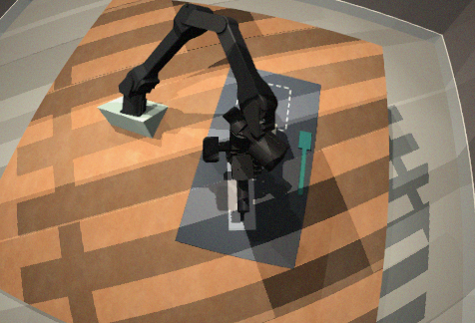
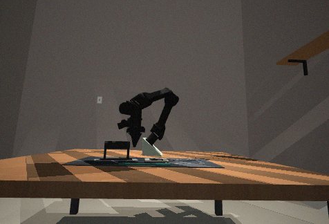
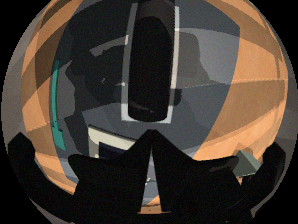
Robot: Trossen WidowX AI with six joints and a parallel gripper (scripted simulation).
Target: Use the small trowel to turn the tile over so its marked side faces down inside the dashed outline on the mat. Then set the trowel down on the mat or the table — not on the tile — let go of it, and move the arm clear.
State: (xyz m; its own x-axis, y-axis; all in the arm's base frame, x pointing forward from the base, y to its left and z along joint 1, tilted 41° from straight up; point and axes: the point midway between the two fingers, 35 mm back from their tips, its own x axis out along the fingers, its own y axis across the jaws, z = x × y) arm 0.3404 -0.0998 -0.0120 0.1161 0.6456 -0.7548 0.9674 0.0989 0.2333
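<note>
The grey mat lies 8 cm below my gripper tip, 6 cm to the left of it and 5 cm ahead of it. Also, from my gripper tip: teal trowel 19 cm ahead, 8 cm to the left, 6 cm below; then tile 11 cm to the left, 6 cm below, 4 cm ahead.
</note>
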